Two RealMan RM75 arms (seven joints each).
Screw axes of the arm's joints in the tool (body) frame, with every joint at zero. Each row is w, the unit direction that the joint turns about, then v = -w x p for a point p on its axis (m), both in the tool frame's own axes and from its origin. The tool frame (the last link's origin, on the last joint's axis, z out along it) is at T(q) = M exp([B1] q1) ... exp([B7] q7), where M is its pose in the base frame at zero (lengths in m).
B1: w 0 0 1 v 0.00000 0.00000 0.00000
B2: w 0 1 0 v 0.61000 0.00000 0.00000
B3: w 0 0 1 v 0.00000 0.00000 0.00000
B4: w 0 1 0 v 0.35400 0.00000 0.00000
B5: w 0 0 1 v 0.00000 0.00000 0.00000
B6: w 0 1 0 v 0.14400 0.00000 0.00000
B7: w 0 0 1 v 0.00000 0.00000 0.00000
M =
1 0 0 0.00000
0 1 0 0.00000
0 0 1 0.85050
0 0 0 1
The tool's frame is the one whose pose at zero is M.
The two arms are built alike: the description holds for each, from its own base.
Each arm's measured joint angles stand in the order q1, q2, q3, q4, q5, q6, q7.
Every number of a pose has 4 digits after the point. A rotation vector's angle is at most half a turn.
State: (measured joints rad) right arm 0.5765 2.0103 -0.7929 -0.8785 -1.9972 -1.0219 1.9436; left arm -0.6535 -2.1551 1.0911 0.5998 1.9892 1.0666 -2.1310
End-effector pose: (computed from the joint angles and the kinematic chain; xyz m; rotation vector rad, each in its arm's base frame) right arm 0.2650 0.4248 0.0842 -2.1233 0.9565 0.5198; left arm -0.2255 0.3687 -0.0847 -2.4943 -1.4305 -0.4223
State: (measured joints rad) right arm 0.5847 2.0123 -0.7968 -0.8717 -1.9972 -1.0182 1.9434; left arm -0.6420 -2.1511 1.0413 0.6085 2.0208 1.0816 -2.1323
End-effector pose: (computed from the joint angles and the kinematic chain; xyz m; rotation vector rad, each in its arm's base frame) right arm 0.2622 0.4266 0.0814 -2.1302 0.9555 0.5215; left arm -0.2338 0.3691 -0.0768 -2.4627 -1.4475 -0.4273
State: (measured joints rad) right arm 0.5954 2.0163 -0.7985 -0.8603 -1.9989 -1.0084 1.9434; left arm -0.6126 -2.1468 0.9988 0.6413 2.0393 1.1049 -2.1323
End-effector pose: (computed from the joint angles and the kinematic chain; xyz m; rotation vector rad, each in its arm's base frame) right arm 0.2598 0.4289 0.0775 -2.1324 0.9586 0.5236; left arm -0.2433 0.3679 -0.0652 -2.4270 -1.4569 -0.4474
